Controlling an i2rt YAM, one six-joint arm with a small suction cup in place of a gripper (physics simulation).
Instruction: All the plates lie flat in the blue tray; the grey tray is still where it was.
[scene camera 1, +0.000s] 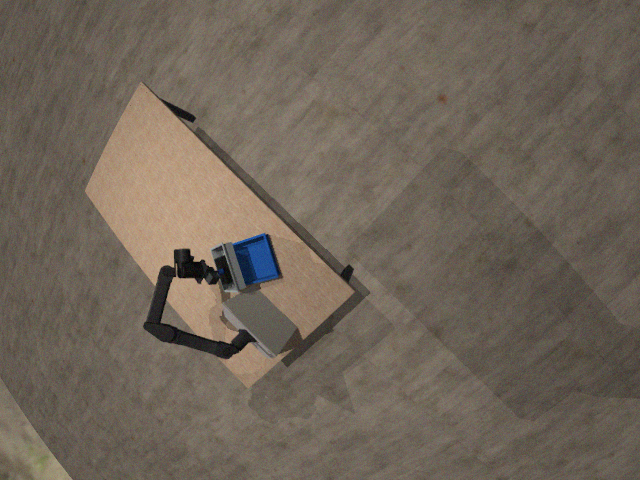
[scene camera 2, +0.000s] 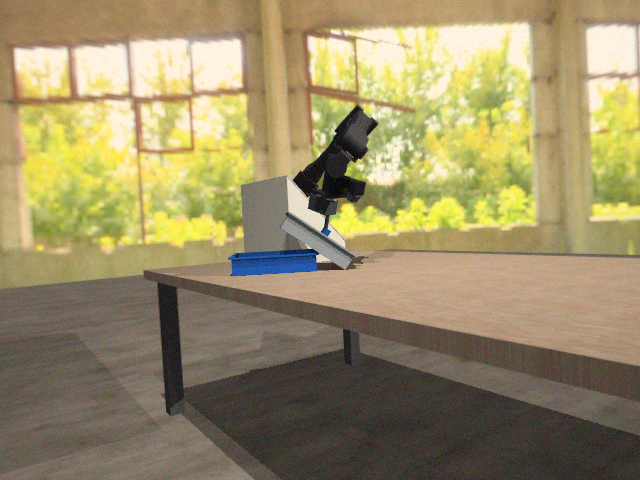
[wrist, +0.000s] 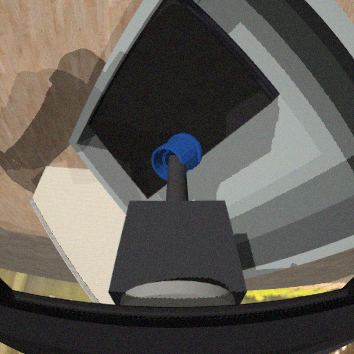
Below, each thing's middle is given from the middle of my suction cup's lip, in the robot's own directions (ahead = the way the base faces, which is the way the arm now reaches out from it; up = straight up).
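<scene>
Taking the grey tray (scene camera 2: 293, 225), I see that my suction cup is 10 mm above it and 30 mm to the left of it. The blue tray (scene camera 2: 304, 260) is 60 mm behind my suction cup, 140 mm to the right of it and 70 mm below it.
</scene>
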